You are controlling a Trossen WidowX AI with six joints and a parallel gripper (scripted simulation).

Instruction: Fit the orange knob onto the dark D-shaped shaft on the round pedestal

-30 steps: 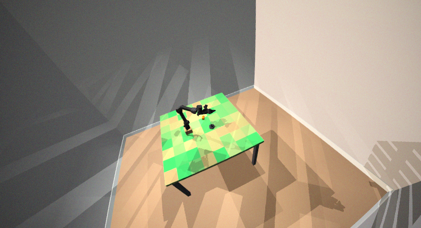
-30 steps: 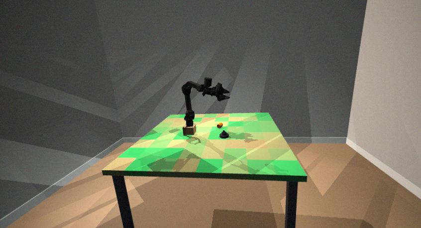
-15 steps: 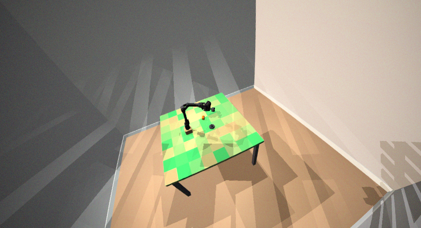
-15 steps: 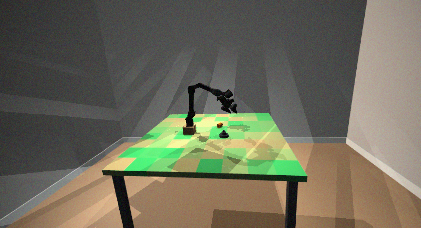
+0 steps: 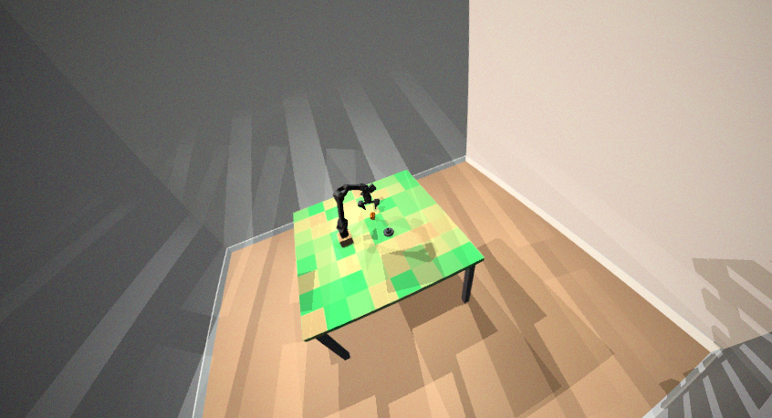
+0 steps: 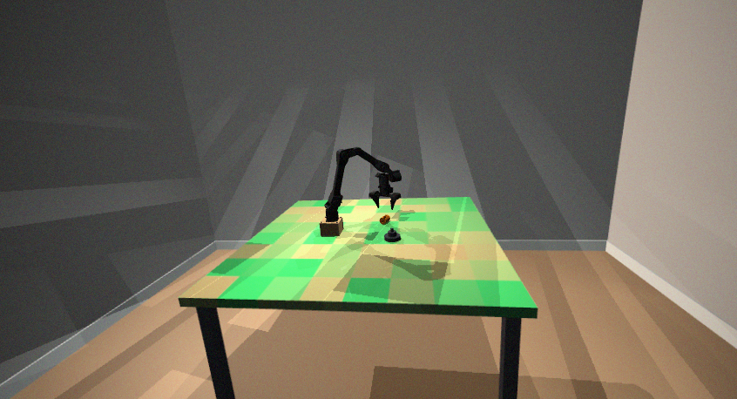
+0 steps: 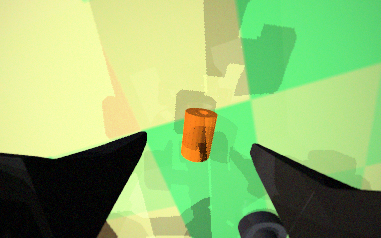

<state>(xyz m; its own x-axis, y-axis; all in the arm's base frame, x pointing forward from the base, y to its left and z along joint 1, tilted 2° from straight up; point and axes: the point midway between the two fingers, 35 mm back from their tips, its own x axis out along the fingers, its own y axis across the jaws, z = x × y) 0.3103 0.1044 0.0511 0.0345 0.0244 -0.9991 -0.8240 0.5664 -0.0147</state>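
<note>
The orange knob is 10 mm behind my gripper tip, 20 mm to the right of it and 60 mm below it. Also, from my gripper tip: round pedestal 270 mm to the right, 50 mm below.
</note>
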